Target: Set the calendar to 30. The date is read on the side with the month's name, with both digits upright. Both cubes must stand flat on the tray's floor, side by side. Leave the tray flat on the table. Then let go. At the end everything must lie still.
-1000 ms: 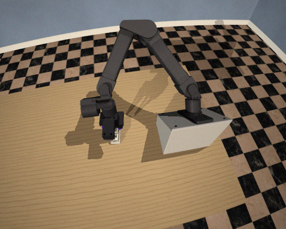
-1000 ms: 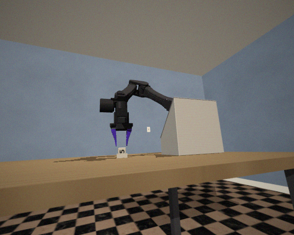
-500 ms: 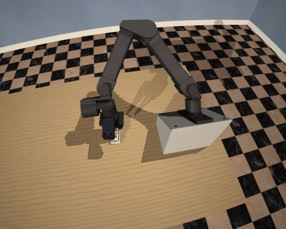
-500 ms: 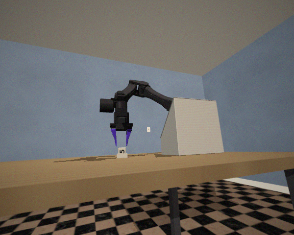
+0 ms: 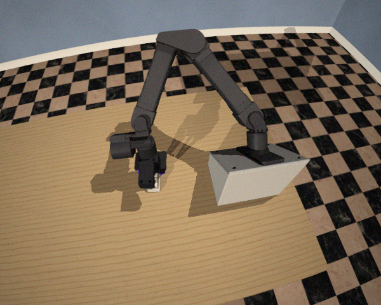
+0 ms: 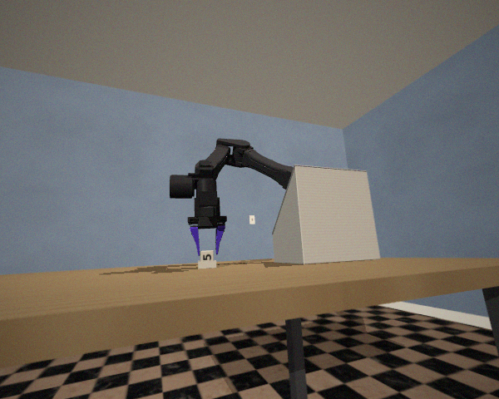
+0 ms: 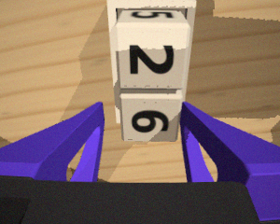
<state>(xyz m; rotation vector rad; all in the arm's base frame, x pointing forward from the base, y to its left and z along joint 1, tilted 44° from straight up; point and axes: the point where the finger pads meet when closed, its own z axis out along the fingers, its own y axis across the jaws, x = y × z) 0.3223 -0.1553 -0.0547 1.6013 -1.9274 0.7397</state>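
Now: hand 10 mm short of the white tray, 20 mm to the right of it and 30 mm above it.
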